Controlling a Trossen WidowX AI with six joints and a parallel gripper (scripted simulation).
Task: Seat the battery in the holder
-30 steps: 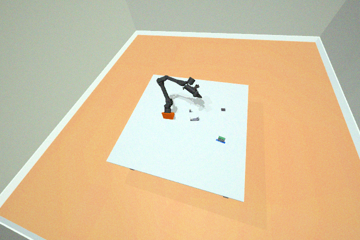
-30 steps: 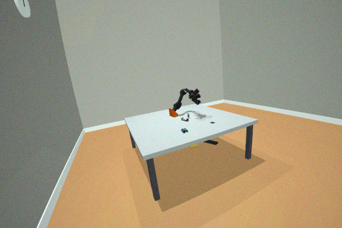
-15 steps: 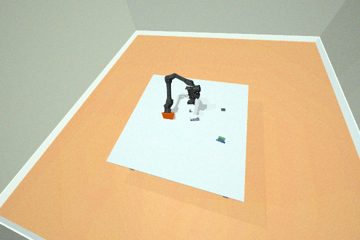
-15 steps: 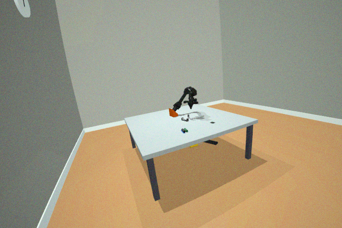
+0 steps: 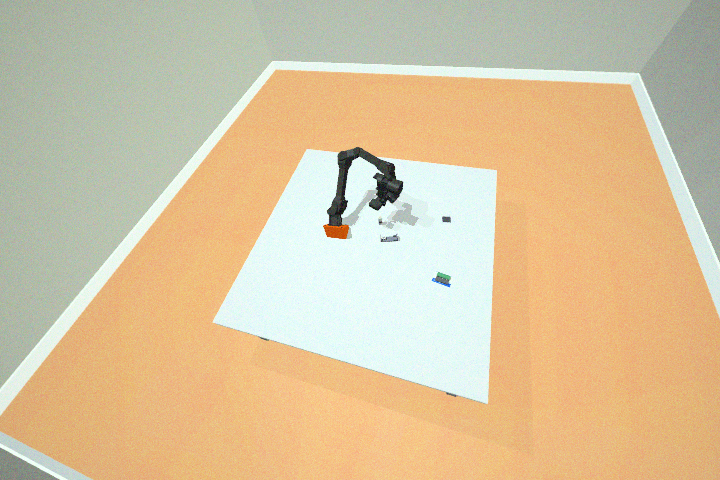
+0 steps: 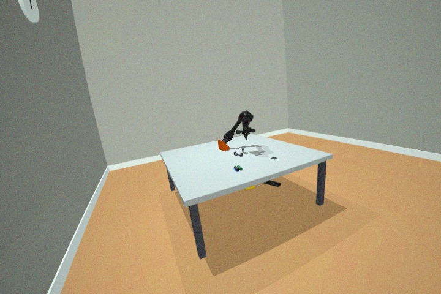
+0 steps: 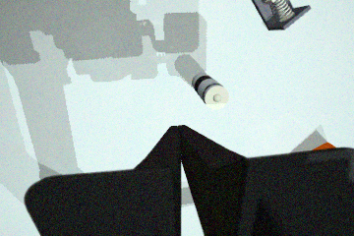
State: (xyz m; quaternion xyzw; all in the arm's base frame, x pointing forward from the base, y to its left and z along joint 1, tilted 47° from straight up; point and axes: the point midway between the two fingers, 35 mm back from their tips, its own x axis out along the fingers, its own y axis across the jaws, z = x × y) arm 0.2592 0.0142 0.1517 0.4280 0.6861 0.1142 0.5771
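My gripper tip is now 2 cm past the white battery, 4 cm to the left of it and 9 cm above it. Also, from my gripper tip: dark square: 35 cm ahead, 3 cm to the left, 12 cm below; yellow screwdriver: 36 cm ahead, 21 cm to the right, 31 cm below.
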